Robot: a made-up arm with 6 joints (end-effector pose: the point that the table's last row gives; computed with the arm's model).
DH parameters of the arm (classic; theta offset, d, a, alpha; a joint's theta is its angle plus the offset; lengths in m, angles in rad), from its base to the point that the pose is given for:
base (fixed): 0 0.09 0 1.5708
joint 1: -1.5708 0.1 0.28 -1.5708
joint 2: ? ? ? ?
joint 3: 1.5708 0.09 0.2 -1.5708
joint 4: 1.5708 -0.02 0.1 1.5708
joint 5: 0 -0.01 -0.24 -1.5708
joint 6: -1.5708 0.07 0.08 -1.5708
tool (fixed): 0 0.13 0 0
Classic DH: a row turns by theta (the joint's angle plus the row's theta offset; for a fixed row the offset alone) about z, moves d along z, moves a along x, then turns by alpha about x.
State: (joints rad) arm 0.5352 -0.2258 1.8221 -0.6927 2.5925 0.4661
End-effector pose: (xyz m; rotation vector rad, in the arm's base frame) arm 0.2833 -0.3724 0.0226 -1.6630 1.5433 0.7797
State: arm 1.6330 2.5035 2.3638 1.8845 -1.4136 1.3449
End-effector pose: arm 0.0499 0.0080 0.0993 -1.1469 -1.1880 -0.3449
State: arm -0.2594 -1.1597 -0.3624 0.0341 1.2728 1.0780
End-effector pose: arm 0.1016 -0.1175 -0.4221 0.1913 -0.4876 0.0507
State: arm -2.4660 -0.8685 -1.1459 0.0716 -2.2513 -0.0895
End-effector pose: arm -0.4706 0.1776 0.2070 0.1443 -0.2039 2.3896
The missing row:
joint 2: 1.5708 0.16 0.03 1.5708
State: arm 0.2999 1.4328 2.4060 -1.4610 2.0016 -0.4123
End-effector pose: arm 0.2363 0.0480 -0.4888 -0.9502 0.0036 1.4225
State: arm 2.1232 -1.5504 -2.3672 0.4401 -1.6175 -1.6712
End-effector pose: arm 0.4675 0.0335 0.6338 -2.0885 -0.4384 -1.8220
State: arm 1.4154 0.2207 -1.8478 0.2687 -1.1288 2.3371
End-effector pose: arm 0.3934 0.0488 0.4304 -0.2301 0.8645 -1.2923
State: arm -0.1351 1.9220 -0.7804 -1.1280 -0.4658 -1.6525
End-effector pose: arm 0.3324 0.1583 -0.1798 -0.3096 1.1568 1.5986
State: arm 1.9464 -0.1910 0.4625 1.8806 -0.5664 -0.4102
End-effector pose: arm 0.1284 -0.2422 0.4052 -0.3136 2.4246 1.3016
